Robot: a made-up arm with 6 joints. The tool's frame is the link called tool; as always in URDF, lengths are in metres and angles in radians. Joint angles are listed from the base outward. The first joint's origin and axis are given. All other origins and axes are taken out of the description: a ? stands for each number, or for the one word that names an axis. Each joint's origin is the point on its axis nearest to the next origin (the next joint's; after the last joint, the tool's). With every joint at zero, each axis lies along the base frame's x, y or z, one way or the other. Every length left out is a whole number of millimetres.
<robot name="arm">
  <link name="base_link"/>
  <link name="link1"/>
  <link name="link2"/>
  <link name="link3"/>
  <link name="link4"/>
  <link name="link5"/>
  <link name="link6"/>
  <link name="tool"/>
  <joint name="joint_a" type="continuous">
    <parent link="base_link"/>
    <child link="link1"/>
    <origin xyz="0 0 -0.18" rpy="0 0 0"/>
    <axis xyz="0 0 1"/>
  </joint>
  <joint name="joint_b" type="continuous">
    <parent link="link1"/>
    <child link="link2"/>
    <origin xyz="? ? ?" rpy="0 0 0"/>
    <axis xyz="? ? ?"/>
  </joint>
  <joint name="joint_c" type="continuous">
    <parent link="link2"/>
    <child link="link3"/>
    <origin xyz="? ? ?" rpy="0 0 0"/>
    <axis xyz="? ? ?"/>
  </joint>
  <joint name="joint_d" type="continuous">
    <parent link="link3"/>
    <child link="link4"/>
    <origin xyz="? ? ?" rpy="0 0 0"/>
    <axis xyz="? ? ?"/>
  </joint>
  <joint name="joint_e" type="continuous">
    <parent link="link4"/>
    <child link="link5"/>
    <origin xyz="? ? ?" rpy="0 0 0"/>
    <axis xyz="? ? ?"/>
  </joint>
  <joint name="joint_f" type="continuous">
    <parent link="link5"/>
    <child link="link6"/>
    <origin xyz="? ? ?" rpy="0 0 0"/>
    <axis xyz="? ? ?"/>
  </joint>
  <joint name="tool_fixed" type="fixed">
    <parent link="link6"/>
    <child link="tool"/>
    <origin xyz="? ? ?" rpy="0 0 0"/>
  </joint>
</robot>
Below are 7 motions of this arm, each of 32 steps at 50 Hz.
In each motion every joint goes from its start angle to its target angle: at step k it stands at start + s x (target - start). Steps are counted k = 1, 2, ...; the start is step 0. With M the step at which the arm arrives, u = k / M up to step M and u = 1 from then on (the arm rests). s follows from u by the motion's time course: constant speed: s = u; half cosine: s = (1 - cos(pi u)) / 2; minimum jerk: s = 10 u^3 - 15 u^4 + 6 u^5.
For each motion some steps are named. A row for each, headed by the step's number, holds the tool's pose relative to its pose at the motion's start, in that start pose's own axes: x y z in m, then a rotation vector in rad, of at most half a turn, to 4 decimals.
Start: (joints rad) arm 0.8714 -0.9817 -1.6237 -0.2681 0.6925 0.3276
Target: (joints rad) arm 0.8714 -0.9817 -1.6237 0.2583 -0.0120 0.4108
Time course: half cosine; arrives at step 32
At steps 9, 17, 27, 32:
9: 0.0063 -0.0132 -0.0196 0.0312 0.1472 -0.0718
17: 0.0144 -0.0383 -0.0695 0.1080 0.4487 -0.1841
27: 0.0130 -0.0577 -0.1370 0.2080 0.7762 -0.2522
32: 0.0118 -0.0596 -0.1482 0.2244 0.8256 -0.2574

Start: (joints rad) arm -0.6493 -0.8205 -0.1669 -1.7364 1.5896 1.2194
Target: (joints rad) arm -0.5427 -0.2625 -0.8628 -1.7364 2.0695 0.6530
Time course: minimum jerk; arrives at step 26
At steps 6, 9, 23, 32:
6: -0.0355 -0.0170 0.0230 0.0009 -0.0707 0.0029
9: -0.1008 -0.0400 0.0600 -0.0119 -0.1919 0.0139
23: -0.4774 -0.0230 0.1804 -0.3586 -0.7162 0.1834
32: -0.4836 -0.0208 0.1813 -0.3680 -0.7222 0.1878

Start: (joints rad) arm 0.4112 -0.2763 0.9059 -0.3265 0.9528 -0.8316
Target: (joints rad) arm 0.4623 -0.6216 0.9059 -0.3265 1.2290 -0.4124
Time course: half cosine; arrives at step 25
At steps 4, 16, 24, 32:
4: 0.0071 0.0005 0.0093 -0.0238 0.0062 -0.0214
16: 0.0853 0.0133 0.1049 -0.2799 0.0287 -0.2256
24: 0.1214 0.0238 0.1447 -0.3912 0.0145 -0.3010
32: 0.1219 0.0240 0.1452 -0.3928 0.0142 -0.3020

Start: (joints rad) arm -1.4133 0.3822 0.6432 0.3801 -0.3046 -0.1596
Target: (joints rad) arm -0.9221 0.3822 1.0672 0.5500 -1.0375 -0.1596
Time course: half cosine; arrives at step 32
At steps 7, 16, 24, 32:
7: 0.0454 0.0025 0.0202 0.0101 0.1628 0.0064
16: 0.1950 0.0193 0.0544 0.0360 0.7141 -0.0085
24: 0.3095 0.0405 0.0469 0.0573 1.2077 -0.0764
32: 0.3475 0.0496 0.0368 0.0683 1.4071 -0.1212

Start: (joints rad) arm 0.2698 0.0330 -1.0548 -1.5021 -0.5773 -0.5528
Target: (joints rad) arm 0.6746 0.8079 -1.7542 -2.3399 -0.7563 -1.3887
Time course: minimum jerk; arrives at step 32
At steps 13, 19, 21, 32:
13: 0.0464 0.0906 -0.0878 0.2137 0.1536 0.0838
19: 0.1215 0.2021 -0.1353 0.4832 0.3776 0.2310
21: 0.1481 0.2369 -0.1430 0.5708 0.4542 0.2856
32: 0.2115 0.3156 -0.1547 0.7705 0.6359 0.4163

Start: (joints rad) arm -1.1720 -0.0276 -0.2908 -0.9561 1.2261 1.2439
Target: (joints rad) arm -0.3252 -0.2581 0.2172 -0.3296 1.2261 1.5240
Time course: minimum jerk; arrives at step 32
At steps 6, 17, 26, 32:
6: 0.0014 -0.0009 -0.0327 0.0361 0.0428 -0.0280
17: -0.0377 0.0783 -0.3447 0.3138 0.5185 -0.2480
26: -0.1120 0.2145 -0.5049 0.4037 0.8823 -0.3205
32: -0.1223 0.2334 -0.5187 0.4077 0.9248 -0.3238

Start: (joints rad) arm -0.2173 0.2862 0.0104 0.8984 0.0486 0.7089
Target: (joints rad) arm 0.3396 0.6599 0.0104 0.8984 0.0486 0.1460
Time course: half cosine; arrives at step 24
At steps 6, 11, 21, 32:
6: 0.0602 0.0245 -0.0225 -0.0042 0.0946 0.1087
11: 0.1670 0.0735 -0.0822 0.0069 0.2848 0.3091
21: 0.3165 0.1544 -0.2324 0.0944 0.6391 0.6186
32: 0.3249 0.1594 -0.2447 0.1041 0.6646 0.6376

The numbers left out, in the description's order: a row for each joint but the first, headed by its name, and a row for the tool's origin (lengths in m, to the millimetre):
joint_b: xyz -0.006 -0.064 0, axis 1 0 0
joint_c: xyz 0 -0.316 0.32, axis 0 1 0
joint_d: xyz 0.078 0 0, axis 1 0 0
joint_e: xyz 0 -0.259 0.031, axis 0 -1 0
joint_f: xyz -0.136 0 0.14, axis 0 0 -1
tool: xyz 0.119 0.042 0

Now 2 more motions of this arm.
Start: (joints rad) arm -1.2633 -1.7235 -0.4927 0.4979 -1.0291 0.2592
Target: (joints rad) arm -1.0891 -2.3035 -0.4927 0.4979 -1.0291 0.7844
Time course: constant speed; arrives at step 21
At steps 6, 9, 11, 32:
6: -0.0564 0.0800 0.0519 -0.1379 -0.0585 -0.2368
9: -0.0857 0.1238 0.0726 -0.2022 -0.0958 -0.3572
11: -0.1053 0.1543 0.0844 -0.2433 -0.1235 -0.4381
32: -0.2016 0.3228 0.1169 -0.4259 -0.2939 -0.8481

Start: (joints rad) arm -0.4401 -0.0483 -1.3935 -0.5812 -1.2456 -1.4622
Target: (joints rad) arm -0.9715 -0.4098 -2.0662 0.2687 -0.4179 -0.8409
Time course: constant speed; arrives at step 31
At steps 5, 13, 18, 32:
5: -0.0151 0.0517 -0.0210 -0.2383 -0.0637 -0.0614
13: -0.0250 0.1084 -0.0484 -0.6092 -0.1817 -0.1232
18: -0.0247 0.1285 -0.0571 -0.8253 -0.2682 -0.1285
32: -0.0042 0.1380 -0.0358 -1.2656 -0.5430 0.0124

